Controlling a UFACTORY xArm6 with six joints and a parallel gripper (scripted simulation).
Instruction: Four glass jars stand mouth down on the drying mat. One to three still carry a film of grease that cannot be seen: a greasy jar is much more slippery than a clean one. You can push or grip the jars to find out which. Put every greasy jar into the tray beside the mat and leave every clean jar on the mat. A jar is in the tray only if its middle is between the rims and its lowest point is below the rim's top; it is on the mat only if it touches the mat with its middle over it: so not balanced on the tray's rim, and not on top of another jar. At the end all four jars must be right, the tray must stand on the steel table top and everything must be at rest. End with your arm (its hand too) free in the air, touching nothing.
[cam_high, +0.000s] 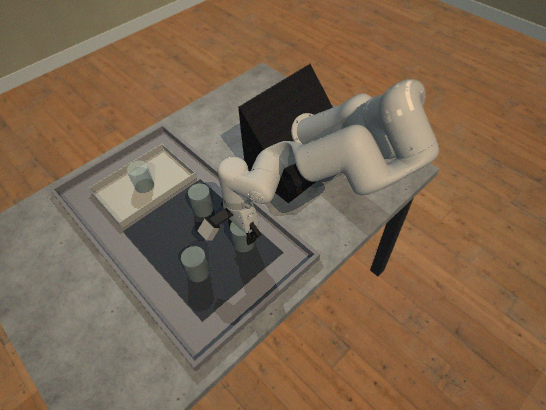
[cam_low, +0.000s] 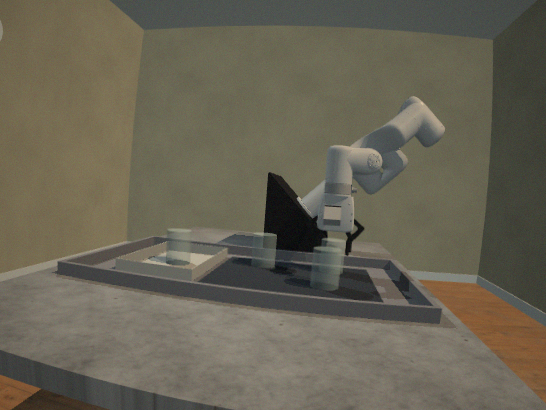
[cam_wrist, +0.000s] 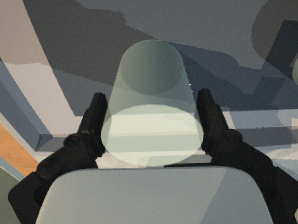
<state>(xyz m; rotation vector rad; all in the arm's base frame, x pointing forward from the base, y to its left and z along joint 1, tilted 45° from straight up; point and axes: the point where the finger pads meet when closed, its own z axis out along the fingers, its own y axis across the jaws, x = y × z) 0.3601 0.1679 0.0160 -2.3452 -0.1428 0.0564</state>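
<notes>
My gripper is now 10 cm short of the dark mat, 9 cm to the left of it and 7 cm above it. From my hand the other things lie so: cream tray: 41 cm to the right, 13 cm ahead, 6 cm below.
</notes>
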